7 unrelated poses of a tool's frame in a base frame.
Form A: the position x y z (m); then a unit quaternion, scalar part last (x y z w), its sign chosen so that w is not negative.
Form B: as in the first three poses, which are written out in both.
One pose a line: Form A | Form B
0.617, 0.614, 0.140, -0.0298, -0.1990, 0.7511, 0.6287 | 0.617, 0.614, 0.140; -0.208, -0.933, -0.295; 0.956, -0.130, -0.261; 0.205, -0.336, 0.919
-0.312, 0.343, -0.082, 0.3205, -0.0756, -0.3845, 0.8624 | -0.312, 0.343, -0.082; 0.693, 0.615, -0.377; -0.712, 0.499, -0.495; -0.116, 0.611, 0.783
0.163, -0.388, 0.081, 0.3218, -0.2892, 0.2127, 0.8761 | 0.163, -0.388, 0.081; 0.742, -0.559, -0.370; 0.187, 0.702, -0.687; 0.644, 0.441, 0.626
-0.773, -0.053, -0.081, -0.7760, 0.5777, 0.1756, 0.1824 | -0.773, -0.053, -0.081; 0.271, -0.961, -0.062; -0.833, -0.266, 0.486; -0.483, -0.080, -0.872
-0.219, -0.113, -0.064, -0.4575, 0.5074, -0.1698, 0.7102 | -0.219, -0.113, -0.064; 0.427, -0.223, 0.876; -0.705, 0.524, 0.478; -0.565, -0.822, 0.066
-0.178, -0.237, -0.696, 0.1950, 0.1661, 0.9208, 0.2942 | -0.178, -0.237, -0.696; -0.751, -0.477, 0.457; 0.607, -0.772, 0.191; 0.261, 0.421, 0.869
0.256, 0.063, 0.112, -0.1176, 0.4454, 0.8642, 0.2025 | 0.256, 0.063, 0.112; -0.890, -0.455, -0.023; 0.245, -0.521, 0.817; -0.384, 0.722, 0.576
